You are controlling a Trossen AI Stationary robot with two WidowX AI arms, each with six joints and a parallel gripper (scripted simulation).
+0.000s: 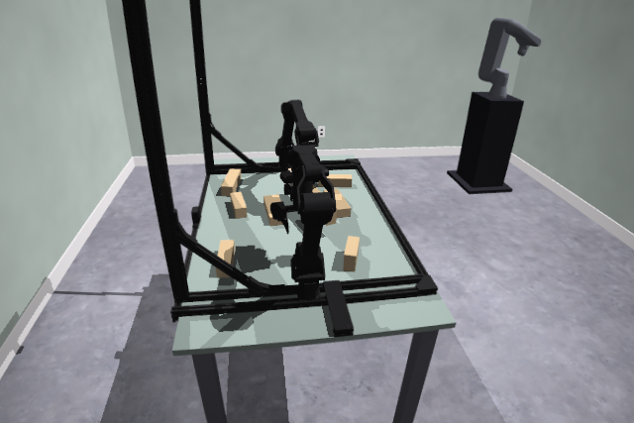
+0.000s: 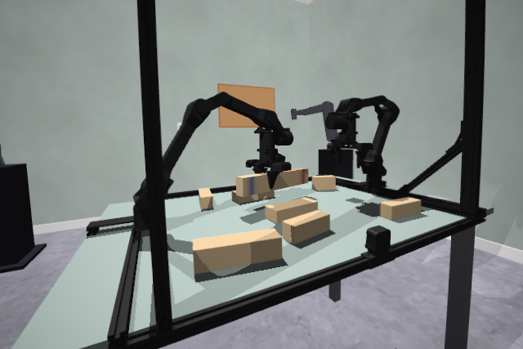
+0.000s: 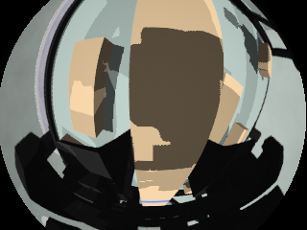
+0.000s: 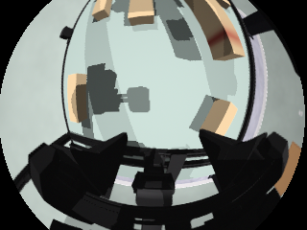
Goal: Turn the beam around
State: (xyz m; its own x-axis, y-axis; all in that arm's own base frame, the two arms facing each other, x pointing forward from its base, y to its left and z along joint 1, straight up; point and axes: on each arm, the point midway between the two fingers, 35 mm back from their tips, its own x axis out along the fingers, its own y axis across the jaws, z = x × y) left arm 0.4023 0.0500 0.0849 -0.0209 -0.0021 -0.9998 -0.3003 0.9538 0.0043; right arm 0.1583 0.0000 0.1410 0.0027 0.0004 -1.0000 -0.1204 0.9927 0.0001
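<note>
The beam is 20 mm ahead of my left hand, 50 mm to the right of it and 10 mm below it.
</note>
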